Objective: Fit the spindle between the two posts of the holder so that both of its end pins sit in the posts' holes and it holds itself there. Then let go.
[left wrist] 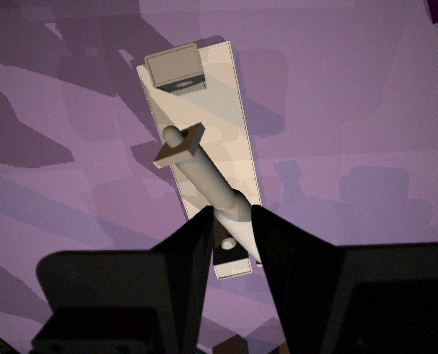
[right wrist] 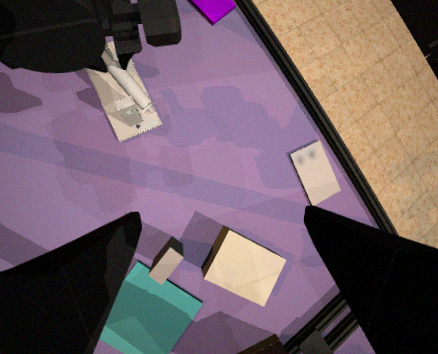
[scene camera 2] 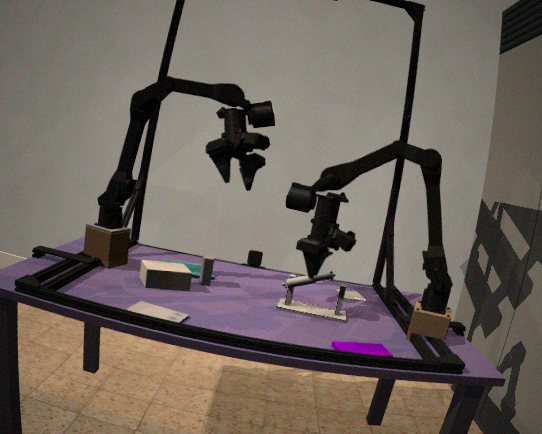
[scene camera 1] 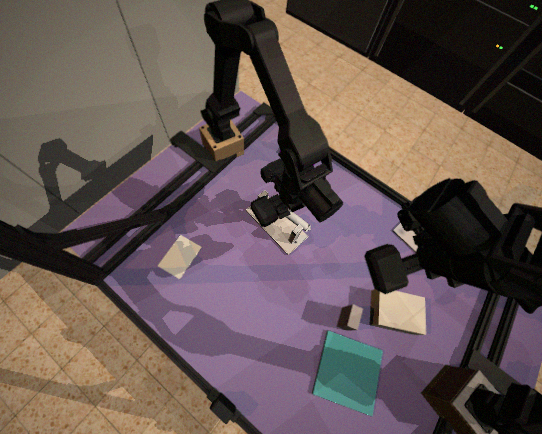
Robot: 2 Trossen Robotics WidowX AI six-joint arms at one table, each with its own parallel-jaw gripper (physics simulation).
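Frame: origin at the left arm's base, x ahead, y left, z up, level; centimetres.
Where they show: left gripper, fingertip midpoint: (left wrist: 232,212) (right wrist: 115,68) (scene camera 2: 312,277) (scene camera 1: 287,212); right gripper, fingertip midpoint: (right wrist: 223,216) (scene camera 2: 238,186) (scene camera 1: 399,245); left arm's base, origin of the base link: (scene camera 2: 433,309) (scene camera 1: 221,132); right arm's base, origin of the base link: (scene camera 2: 108,226) (scene camera 1: 484,407).
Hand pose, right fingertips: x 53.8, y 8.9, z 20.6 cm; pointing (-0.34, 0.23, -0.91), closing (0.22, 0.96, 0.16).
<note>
Things, the pixels of their top centre, and the offset from my right fingertips.
- pale spindle, middle of its top: (left wrist: 245,249) (right wrist: 113,61) (scene camera 2: 311,267) (scene camera 1: 291,209) dx -20.6, dy -6.2, dz -16.6 cm
- holder, middle of its top: (left wrist: 209,156) (right wrist: 120,88) (scene camera 2: 312,308) (scene camera 1: 276,222) dx -22.7, dy -7.8, dz -27.5 cm
- far post, middle of its top: (left wrist: 174,65) (scene camera 2: 343,285) dx -29.1, dy -9.1, dz -19.7 cm
- lower post, middle of its top: (left wrist: 233,269) (right wrist: 124,102) (scene camera 1: 297,229) dx -16.2, dy -6.5, dz -19.7 cm
- cream block, middle of its top: (right wrist: 247,269) (scene camera 2: 166,266) (scene camera 1: 402,310) dx +14.2, dy +5.7, dz -23.4 cm
- small upright block, middle of its top: (right wrist: 166,266) (scene camera 1: 355,317) (scene camera 2: 208,256) dx +8.5, dy -6.7, dz -20.8 cm
- teal sheet, middle of its top: (right wrist: 146,317) (scene camera 1: 349,371) (scene camera 2: 186,267) dx +18.4, dy -13.2, dz -27.4 cm
- pale plate, middle of its top: (scene camera 2: 157,312) (right wrist: 316,172) (scene camera 1: 416,236) dx +2.0, dy +26.7, dz -27.8 cm
- magenta pad, middle of its top: (scene camera 2: 362,348) dx -40.4, dy +12.7, dz -27.4 cm
- cream pad, middle of its top: (scene camera 1: 179,256) (scene camera 2: 351,294) dx -27.5, dy -35.5, dz -28.1 cm
The pale spindle (scene camera 1: 299,222) (scene camera 2: 300,281) (left wrist: 205,177) (right wrist: 131,89) is held above the holder (scene camera 1: 285,241) (scene camera 2: 310,309) (left wrist: 225,110) (right wrist: 120,129). It is raised off the base, tilted in scene camera 2 and slanted across the base's length in the left wrist view. Its flanged end with a round pin lies apart from the far post (left wrist: 175,65). My left gripper (scene camera 2: 313,275) (left wrist: 232,212) is shut on the spindle's thicker part. The lower post (left wrist: 232,255) shows partly between the fingers. My right gripper (scene camera 2: 238,186) (right wrist: 223,216) is open, empty and high above the table.
A cream block (scene camera 1: 402,312) (scene camera 2: 167,277) (right wrist: 245,267), a small upright block (scene camera 1: 353,317) (scene camera 2: 206,270) and a teal sheet (scene camera 1: 347,372) (right wrist: 150,310) lie on the right arm's side. A pale plate (scene camera 2: 159,311) (right wrist: 316,175) and a magenta pad (scene camera 2: 361,348) lie near one edge. A cream pad (scene camera 1: 179,256) is apart.
</note>
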